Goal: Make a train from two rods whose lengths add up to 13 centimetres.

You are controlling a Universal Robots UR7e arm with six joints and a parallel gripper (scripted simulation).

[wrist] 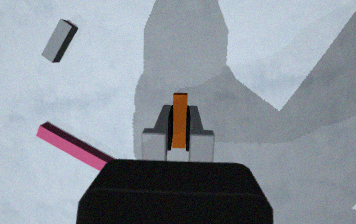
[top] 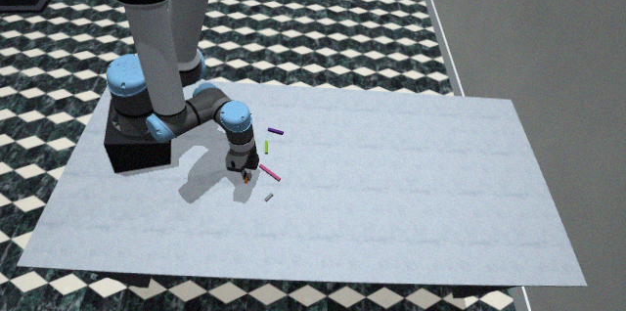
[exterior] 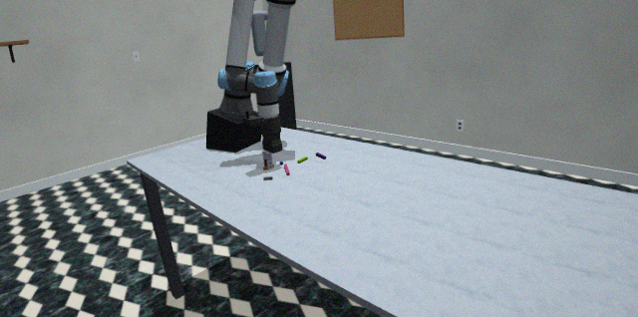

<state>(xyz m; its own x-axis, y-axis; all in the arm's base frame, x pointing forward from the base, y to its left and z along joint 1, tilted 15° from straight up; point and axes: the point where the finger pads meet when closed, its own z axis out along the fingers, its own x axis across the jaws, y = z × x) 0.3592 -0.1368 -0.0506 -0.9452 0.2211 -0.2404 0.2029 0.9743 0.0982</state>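
Right now the orange rod is 1 cm below my hand. Also, from my hand: small blue rod: 1 cm ahead, 5 cm to the left, 1 cm below; then pink rod: 8 cm ahead, 2 cm to the left, 1 cm below; then grey rod: 7 cm ahead, 7 cm to the right, 1 cm below.
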